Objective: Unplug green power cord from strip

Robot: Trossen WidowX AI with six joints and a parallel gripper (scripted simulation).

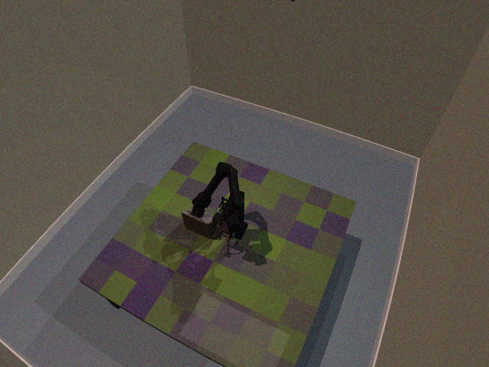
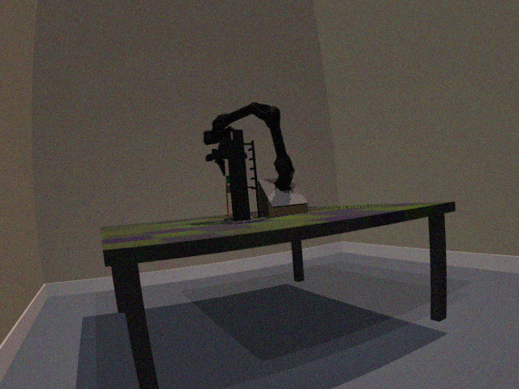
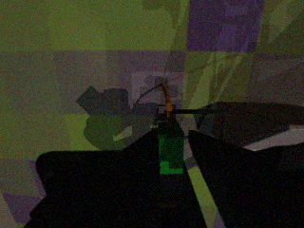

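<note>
Now: the green plug 4 cm to the left of my gripper tip and 1 cm below it.
</note>
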